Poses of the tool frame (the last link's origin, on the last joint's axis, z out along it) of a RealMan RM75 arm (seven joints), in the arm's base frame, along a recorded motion.
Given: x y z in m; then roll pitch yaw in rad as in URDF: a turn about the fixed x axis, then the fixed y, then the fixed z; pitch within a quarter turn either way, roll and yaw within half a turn.
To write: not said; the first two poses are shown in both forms.
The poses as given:
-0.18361, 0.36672, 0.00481, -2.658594, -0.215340, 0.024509
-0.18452, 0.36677, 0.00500, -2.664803, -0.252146, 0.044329
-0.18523, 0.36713, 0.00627, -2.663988, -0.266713, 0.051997
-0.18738, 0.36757, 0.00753, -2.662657, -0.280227, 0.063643
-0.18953, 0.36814, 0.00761, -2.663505, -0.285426, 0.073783
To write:
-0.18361, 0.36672, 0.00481, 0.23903, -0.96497, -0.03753, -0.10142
-0.18452, 0.36677, 0.00500, 0.23692, -0.96311, -0.05105, -0.11696
-0.18523, 0.36713, 0.00627, 0.23772, -0.96185, -0.05647, -0.12305
-0.18738, 0.36757, 0.00753, 0.23906, -0.96040, -0.06371, -0.12813
-0.18953, 0.36814, 0.00761, 0.23930, -0.95979, -0.06912, -0.12945

